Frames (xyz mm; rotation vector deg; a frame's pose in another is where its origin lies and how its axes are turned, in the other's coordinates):
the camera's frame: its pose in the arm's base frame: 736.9 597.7 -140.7 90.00 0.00 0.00
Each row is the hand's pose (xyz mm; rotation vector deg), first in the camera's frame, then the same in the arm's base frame.
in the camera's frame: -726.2 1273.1 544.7 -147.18 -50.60 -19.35
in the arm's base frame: 10.7 53.0 1132.4 -62.63 -17.01 -38.08
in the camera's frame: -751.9 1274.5 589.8 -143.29 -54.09 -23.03
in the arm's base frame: -15.0 7.9 1133.8 -59.75 -17.06 -42.36
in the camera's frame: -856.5 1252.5 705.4 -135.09 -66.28 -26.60
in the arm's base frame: -119.6 -107.7 1111.8 -54.77 -22.15 -51.84
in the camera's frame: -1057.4 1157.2 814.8 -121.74 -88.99 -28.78
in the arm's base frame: -320.5 -217.1 1016.5 -48.85 -34.35 -67.19
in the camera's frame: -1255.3 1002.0 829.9 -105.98 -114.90 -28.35
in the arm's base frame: -518.4 -232.2 861.3 -44.49 -50.44 -83.48
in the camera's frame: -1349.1 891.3 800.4 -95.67 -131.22 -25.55
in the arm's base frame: -612.2 -202.7 750.6 -43.12 -62.30 -92.42
